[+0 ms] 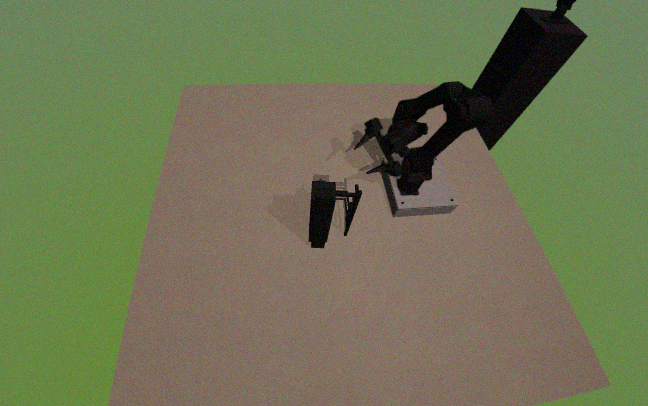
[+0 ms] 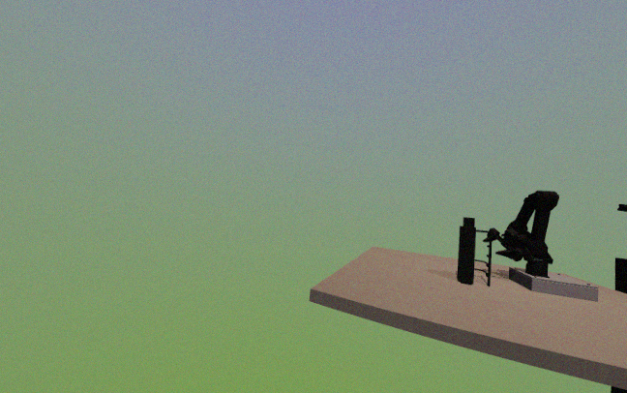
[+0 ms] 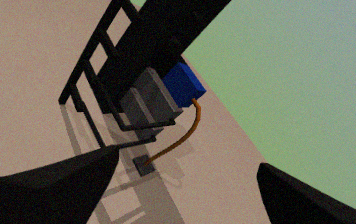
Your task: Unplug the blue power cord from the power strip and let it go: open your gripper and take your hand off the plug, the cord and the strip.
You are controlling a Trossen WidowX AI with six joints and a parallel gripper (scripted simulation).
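Right now my gripper tip is 12 cm short of the blue plug, 10 cm to the right of it and 2 cm above it.
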